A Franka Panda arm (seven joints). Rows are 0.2 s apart.
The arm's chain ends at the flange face. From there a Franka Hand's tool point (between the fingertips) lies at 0.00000 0.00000 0.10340 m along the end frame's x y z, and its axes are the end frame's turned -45 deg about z.
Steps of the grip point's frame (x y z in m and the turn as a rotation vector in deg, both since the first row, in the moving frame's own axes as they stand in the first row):
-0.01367 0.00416 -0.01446 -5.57 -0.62 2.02
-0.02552 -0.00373 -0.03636 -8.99 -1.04 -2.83
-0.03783 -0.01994 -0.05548 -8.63 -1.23 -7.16
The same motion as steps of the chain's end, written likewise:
-0.01289 0.00461 -0.01397 -4.38 3.50 2.02
-0.03110 0.00292 -0.03507 -7.09 5.62 -2.83
-0.05102 0.00074 -0.05429 -6.97 5.23 -7.16

